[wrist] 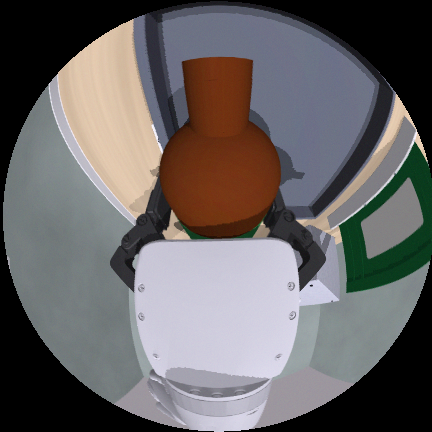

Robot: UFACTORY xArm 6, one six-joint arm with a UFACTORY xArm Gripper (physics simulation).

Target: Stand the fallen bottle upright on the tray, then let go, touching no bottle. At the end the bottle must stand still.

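Places are measured from the arm's base along level axes (x ahead, y left, z up), in metres.
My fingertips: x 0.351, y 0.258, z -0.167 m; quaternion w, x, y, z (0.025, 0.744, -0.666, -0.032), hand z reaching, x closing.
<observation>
For each thing: its top centre in the pictures, then the offset to it from my fingertips. "spot": a spot on its surface instead. Level surfaces: height alone.
- brown bottle, top centre: (pixel 220 233) 0.029 m ahead, 0.002 m right, 0.059 m up
- blue-grey tray, surface spot: (pixel 330 115) spot: 0.091 m ahead, 0.086 m right, 0.014 m down
- green frame with a grey panel, surface spot: (pixel 392 225) spot: 0.059 m ahead, 0.252 m right, 0.070 m up
- grey bar, surface spot: (pixel 372 175) spot: 0.059 m ahead, 0.240 m right, 0.016 m down
- wooden table, surface height: 0.020 m down
The brown bottle (pixel 220 172) fills the centre of the wrist view, its neck toward the top and its rounded shoulder between my fingers. Its green band barely shows at the lower end, and its base is hidden behind the gripper housing. The neck end looks nearer the camera; its exact tilt cannot be told. The blue-grey tray (pixel 330 115) with a dark raised rim lies behind and beyond the bottle. My gripper (pixel 214 181) is open, one black finger on each side of the bottle; the fingertips are partly hidden behind it, so contact cannot be judged.
A green frame with a grey panel (pixel 392 225) stands at the right, beside a grey bar (pixel 372 175). A pale grey block (pixel 320 291) is close to the right finger. The wooden table (pixel 100 100) shows at the left, bounded by a pale edge strip (pixel 82 162).
</observation>
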